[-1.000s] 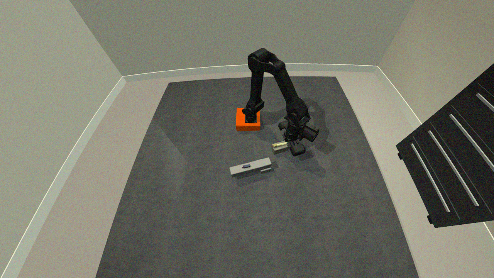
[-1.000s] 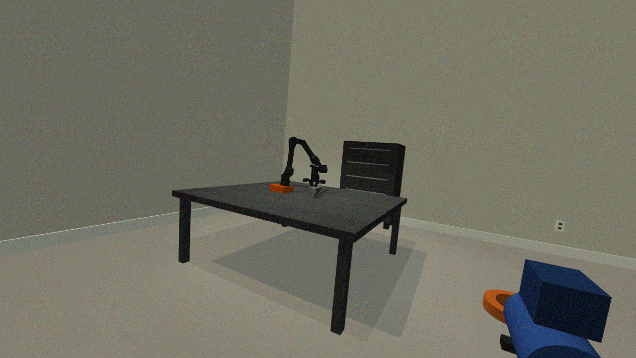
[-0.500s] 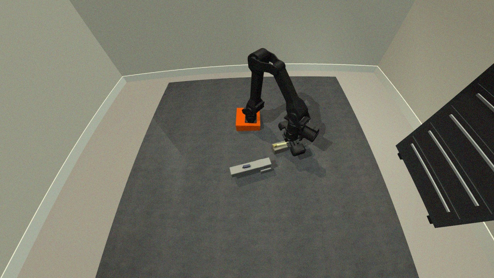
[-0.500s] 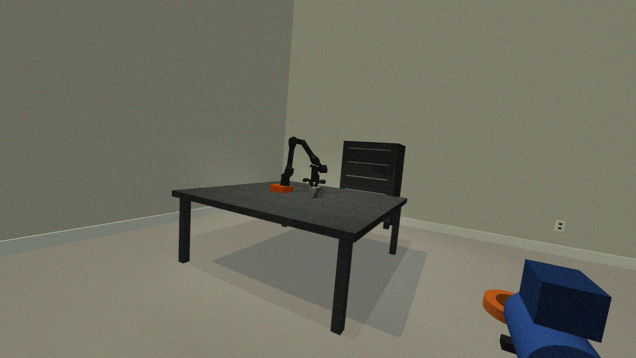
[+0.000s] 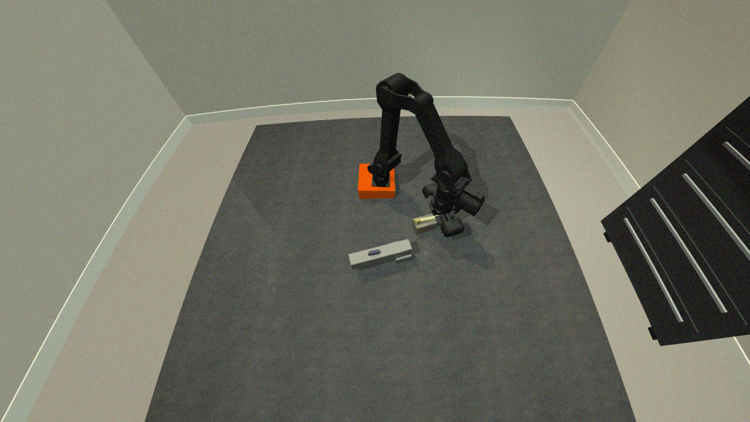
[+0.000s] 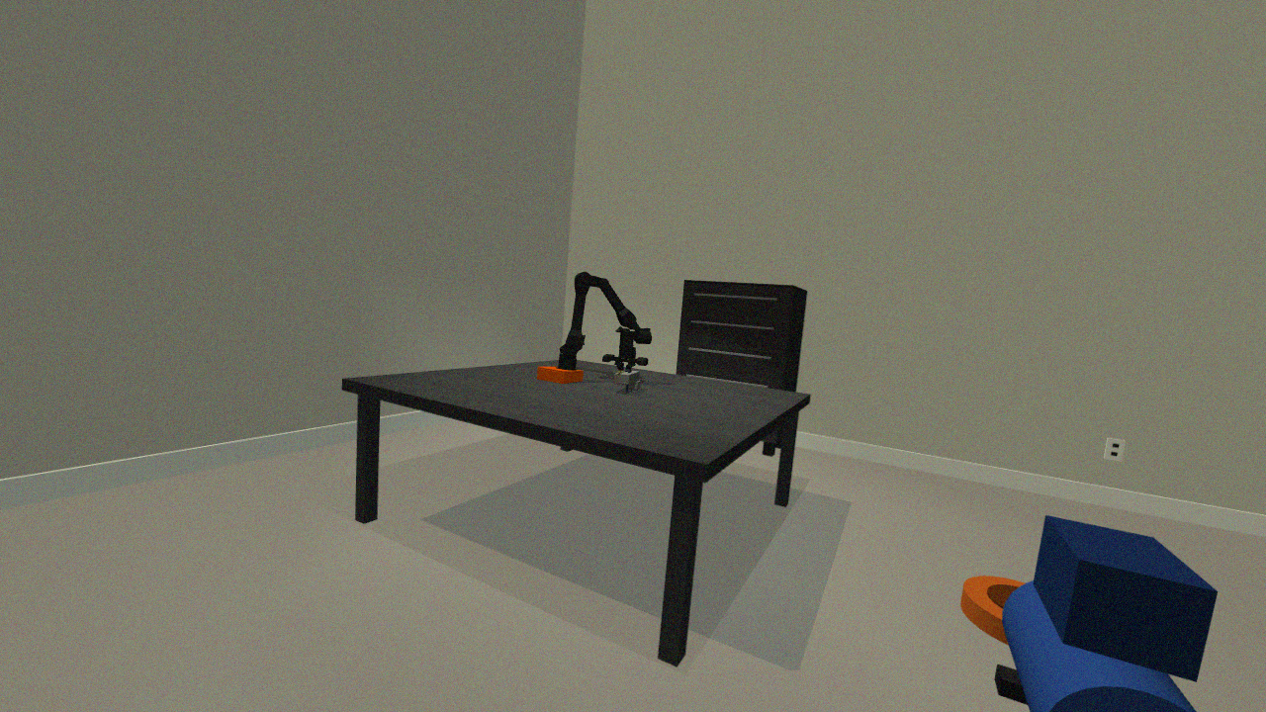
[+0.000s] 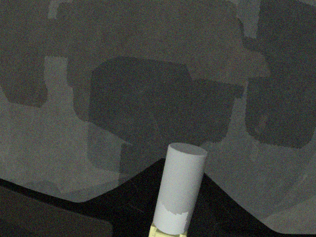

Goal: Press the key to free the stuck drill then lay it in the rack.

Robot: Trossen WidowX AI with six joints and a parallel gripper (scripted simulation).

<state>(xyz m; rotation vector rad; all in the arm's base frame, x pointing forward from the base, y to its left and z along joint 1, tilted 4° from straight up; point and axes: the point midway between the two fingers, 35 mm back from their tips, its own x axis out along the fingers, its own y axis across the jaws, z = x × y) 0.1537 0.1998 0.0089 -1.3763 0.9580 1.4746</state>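
Right now my gripper tip is 1 cm short of the drill, 4 cm to the left of it and 4 cm below it. Also, from my gripper tip: small blue key 15 cm ahead, 21 cm to the right, 4 cm above; then rack 2 cm ahead, 5 cm to the right, 1 cm above.
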